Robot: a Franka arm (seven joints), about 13 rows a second.
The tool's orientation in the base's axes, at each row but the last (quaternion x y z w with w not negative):
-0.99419 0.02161 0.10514 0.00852
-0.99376 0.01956 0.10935 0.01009
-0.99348 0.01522 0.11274 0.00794
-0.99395 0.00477 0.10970 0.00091
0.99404 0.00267 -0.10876 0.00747
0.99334 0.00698 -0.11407 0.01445
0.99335 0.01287 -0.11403 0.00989
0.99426 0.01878 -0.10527 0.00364
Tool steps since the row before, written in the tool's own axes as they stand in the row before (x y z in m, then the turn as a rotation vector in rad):
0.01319 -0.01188 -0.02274 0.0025 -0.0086 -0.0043
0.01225 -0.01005 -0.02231 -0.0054 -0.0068 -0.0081
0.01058 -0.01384 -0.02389 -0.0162 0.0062 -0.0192
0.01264 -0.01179 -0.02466 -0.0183 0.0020 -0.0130
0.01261 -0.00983 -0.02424 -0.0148 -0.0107 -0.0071
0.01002 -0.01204 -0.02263 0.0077 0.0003 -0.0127
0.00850 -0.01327 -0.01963 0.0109 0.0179 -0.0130
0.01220 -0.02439 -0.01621 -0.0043 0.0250 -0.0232
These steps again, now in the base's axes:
0.01816 0.01084 0.01962 0.0037 0.0084 0.0038
0.01720 0.00905 0.01926 -0.0032 0.0068 0.0092
0.01610 0.01307 0.02108 -0.0117 -0.0061 0.0223
0.01783 0.01160 0.02132 -0.0150 -0.0019 0.0167
0.01748 0.01025 0.02080 -0.0130 0.0108 0.0100
0.01468 0.01283 0.01943 0.0104 0.0002 0.0106
0.01235 0.01390 0.01697 0.0141 -0.0173 0.0105
0.01438 0.02500 0.01321 0.0016 -0.0249 0.0237

